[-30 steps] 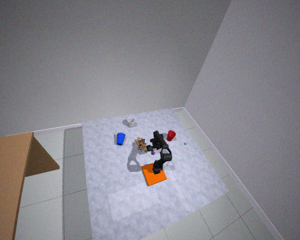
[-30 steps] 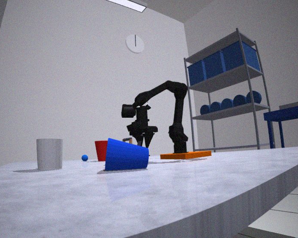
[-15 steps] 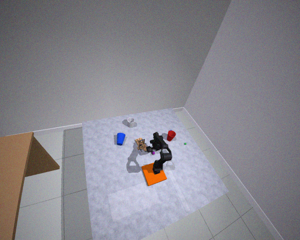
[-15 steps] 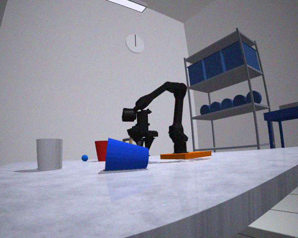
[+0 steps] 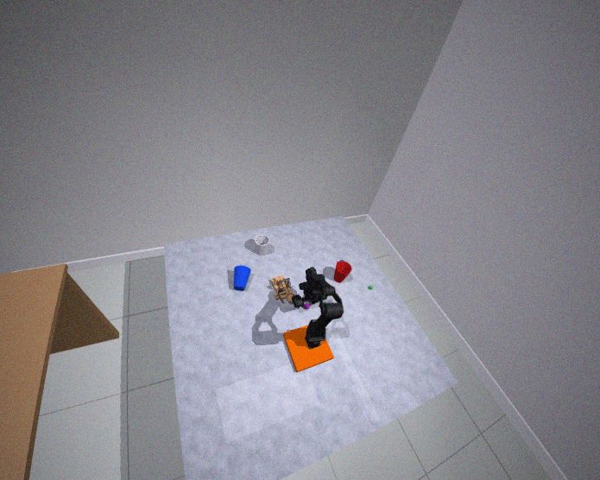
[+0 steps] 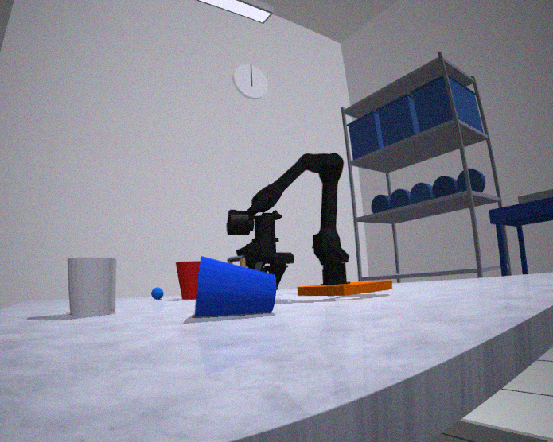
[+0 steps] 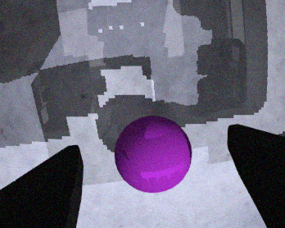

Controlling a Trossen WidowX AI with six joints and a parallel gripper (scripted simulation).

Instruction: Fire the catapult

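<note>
Right now my gripper tip is 11 cm to the right of the wooden catapult, 11 cm short of it and 3 cm below it. Round my gripper tip: grey block: 12 cm to the right, 5 cm behind, 1 cm above; then red cup: 27 cm to the right, 12 cm ahead, 1 cm above; then purple ball: right at my gripper tip.
</note>
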